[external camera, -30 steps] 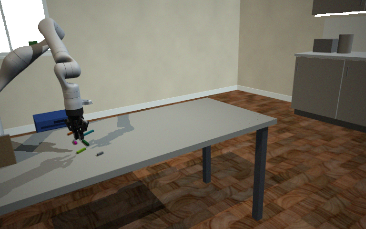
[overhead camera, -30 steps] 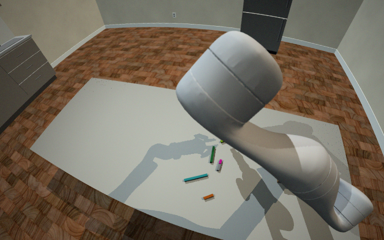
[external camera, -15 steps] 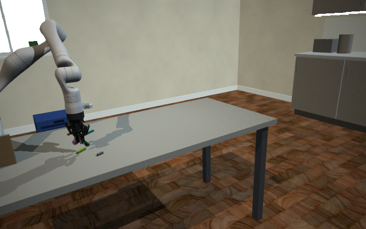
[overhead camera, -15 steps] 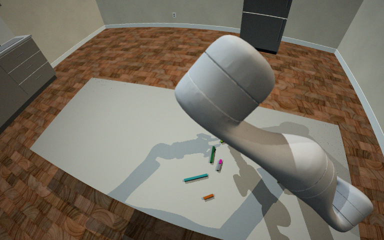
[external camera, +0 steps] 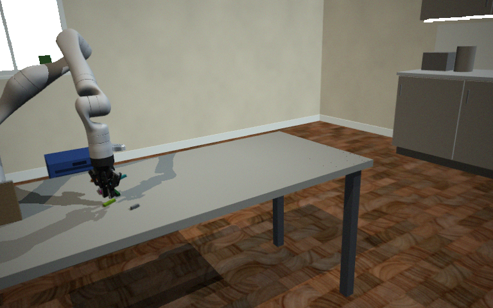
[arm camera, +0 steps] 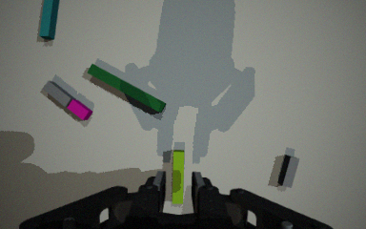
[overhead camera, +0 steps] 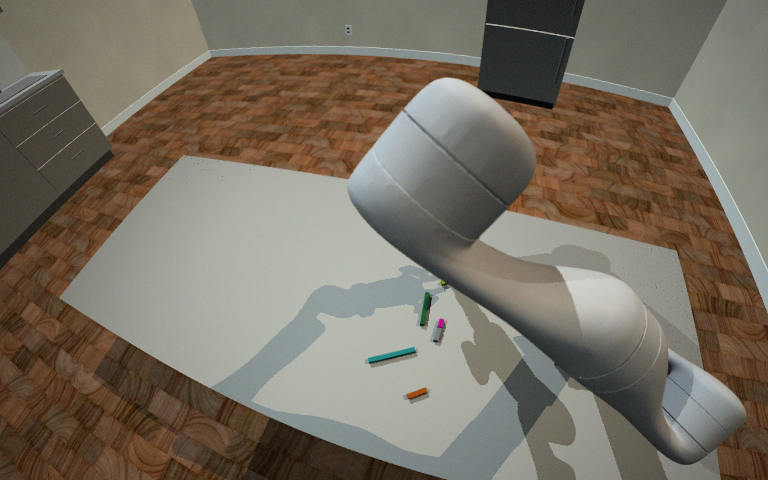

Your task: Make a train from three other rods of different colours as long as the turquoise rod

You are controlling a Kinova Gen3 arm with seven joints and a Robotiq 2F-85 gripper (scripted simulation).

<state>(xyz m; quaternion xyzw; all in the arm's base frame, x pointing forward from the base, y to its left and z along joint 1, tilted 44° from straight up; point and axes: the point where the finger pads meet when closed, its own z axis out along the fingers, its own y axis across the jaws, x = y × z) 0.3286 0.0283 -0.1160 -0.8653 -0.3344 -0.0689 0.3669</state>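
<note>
Now: the lime rod 40 mm below my hand. The rest, counted from my hand: turquoise rod 220 mm to the left, 50 mm ahead, 40 mm below; then green rod 90 mm to the left, 40 mm below, 30 mm ahead; then magenta rod 110 mm to the left, 40 mm below, 10 mm behind.
</note>
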